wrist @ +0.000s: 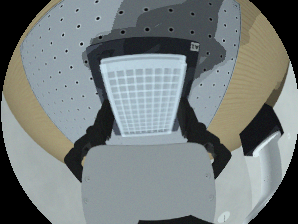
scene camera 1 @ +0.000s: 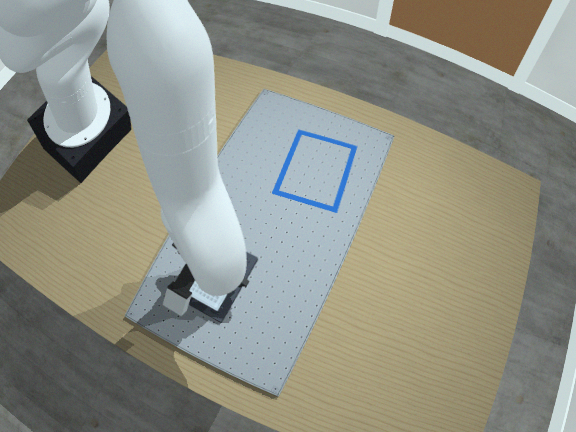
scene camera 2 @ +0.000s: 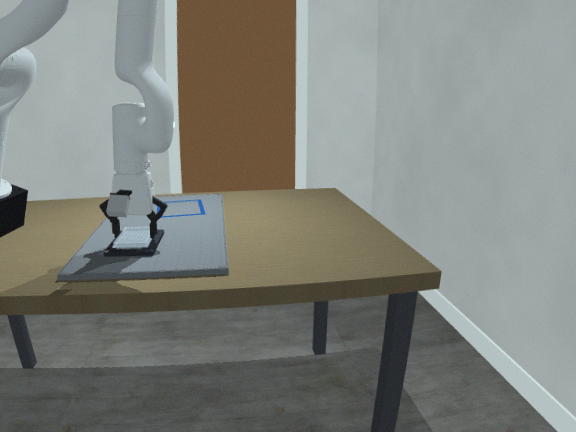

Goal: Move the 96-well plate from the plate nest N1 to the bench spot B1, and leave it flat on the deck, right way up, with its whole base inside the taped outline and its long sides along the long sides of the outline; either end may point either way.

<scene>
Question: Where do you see a 96-well plate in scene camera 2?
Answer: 131, 237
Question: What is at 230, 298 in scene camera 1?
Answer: A plate nest N1.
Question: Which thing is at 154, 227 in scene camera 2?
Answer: My gripper.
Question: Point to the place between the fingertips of my gripper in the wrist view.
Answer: At 145, 106
</scene>
